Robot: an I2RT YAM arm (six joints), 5 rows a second.
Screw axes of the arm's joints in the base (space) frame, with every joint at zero. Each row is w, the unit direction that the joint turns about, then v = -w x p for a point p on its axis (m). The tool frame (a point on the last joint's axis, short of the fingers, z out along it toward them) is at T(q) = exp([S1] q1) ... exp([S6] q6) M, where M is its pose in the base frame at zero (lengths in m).
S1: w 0 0 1 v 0 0 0
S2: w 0 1 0 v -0.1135 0 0.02
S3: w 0 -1 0 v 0.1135 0 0.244
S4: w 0 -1 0 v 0.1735 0 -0.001
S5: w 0 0 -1 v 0 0.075 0
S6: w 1 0 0 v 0 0.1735 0
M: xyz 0.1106 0 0.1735 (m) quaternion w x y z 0.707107 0 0.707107 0
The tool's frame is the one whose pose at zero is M.
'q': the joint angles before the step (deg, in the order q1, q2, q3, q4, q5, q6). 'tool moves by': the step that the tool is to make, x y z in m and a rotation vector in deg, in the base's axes. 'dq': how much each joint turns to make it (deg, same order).
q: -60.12, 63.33, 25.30, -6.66, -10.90, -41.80
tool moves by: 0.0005, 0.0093, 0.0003, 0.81, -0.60, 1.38
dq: 1.32, -2.37, -0.96, -1.69, -0.70, 0.63
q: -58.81, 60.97, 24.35, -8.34, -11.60, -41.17
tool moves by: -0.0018, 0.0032, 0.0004, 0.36, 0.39, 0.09
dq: 0.05, -1.11, -0.21, -1.44, 0.07, -0.14
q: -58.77, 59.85, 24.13, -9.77, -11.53, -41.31
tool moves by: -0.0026, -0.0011, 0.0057, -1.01, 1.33, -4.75
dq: -0.01, -1.14, 0.80, -1.41, 4.52, 2.23
